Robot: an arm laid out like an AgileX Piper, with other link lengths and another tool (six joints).
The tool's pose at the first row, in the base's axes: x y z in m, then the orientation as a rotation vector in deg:
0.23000, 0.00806, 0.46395, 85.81, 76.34, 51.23
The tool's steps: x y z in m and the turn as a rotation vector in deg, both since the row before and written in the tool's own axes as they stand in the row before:
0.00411, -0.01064, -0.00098, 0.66, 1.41, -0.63
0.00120, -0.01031, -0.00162, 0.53, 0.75, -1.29
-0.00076, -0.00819, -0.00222, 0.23, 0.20, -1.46
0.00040, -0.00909, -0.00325, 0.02, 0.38, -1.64
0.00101, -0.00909, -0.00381, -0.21, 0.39, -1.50
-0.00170, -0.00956, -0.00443, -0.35, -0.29, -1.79
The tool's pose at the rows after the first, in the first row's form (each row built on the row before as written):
0.22625, 0.01228, 0.45399, 85.44, 78.18, 51.68
0.22141, 0.01360, 0.44476, 84.60, 79.87, 51.21
0.21640, 0.01288, 0.43791, 83.52, 81.07, 50.33
0.21018, 0.01318, 0.43052, 82.08, 82.36, 49.61
0.20346, 0.01387, 0.42327, 80.58, 83.42, 49.12
0.19581, 0.01163, 0.41617, 78.89, 84.03, 47.98

